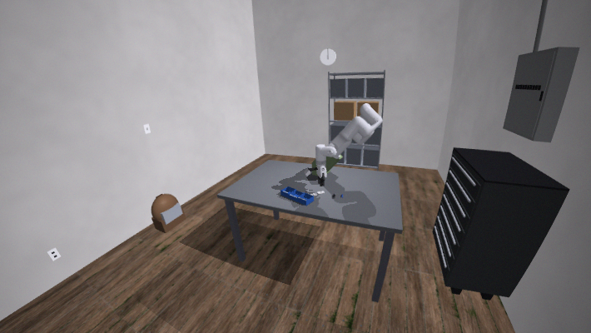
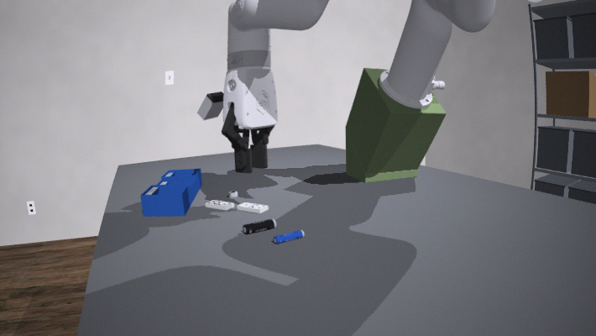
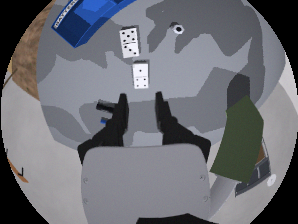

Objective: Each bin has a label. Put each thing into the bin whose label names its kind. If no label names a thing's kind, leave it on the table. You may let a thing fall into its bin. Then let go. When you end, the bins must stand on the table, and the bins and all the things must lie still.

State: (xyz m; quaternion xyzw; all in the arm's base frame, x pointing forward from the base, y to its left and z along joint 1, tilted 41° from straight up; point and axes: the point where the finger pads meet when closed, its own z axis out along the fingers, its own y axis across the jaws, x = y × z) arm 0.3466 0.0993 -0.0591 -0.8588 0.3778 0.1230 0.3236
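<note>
The white dotted piece is 80 mm below my hand. From my hand the other things lie so: small nut: 20 mm ahead, 110 mm to the right, 90 mm below; then white domino: 60 mm ahead, 40 mm to the right, 80 mm below; then black battery: 10 mm ahead, 110 mm to the left, 80 mm below.
</note>
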